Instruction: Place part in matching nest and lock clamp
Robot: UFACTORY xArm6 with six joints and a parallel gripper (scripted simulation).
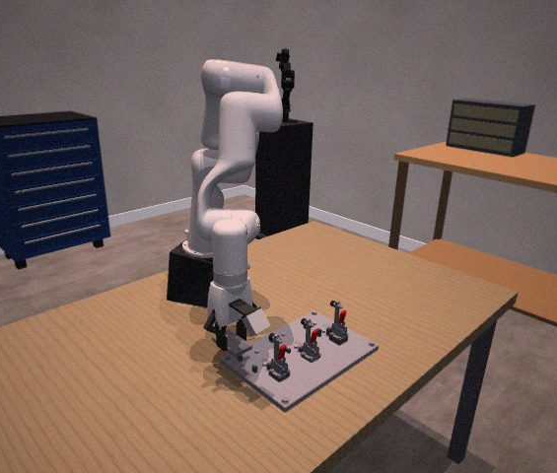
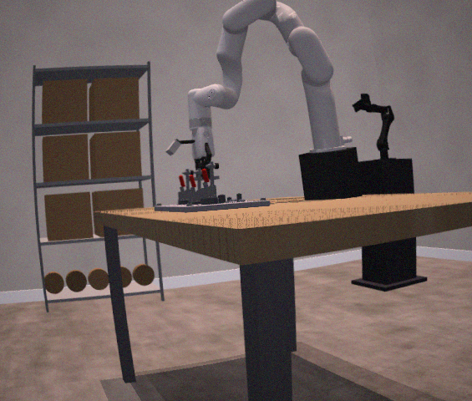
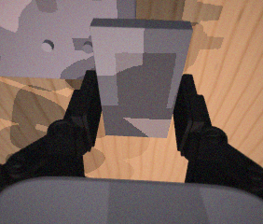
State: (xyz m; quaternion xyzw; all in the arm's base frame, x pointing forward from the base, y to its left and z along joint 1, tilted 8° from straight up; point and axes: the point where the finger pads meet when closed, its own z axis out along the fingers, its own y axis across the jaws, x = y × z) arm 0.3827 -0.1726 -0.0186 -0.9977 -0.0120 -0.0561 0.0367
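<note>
My gripper is now 18 cm to the right of the grey fixture plate, 10 cm above it and 6 cm short of it. The rest, counted from my hand: grey block part: 2 cm below.
</note>
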